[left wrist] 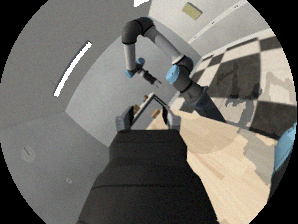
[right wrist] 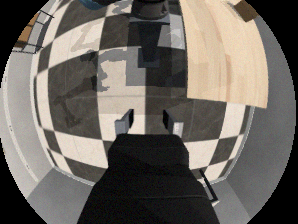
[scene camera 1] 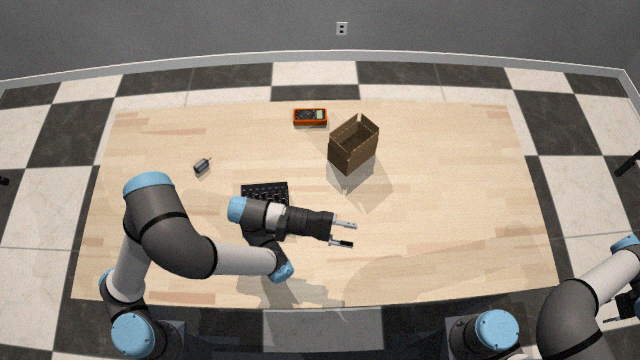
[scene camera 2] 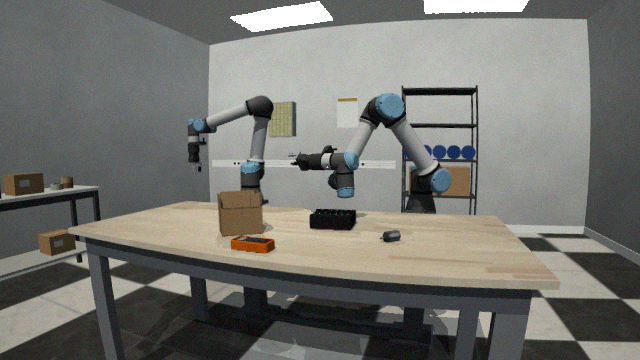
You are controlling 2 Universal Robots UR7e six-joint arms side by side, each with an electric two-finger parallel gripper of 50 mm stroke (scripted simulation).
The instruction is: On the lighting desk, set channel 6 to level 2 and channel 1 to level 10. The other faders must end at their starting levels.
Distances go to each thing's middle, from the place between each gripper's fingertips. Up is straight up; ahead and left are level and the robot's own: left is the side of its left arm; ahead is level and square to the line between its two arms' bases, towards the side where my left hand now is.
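Labels:
Cardboard box (scene camera 1: 354,154): 20 cm below my left hand (scene camera 1: 355,236), 5 cm to the right of it, 41 cm ahead of it.
Cardboard box: 120 mm below my right hand, 690 mm ahead of it, 750 mm to the left of it.

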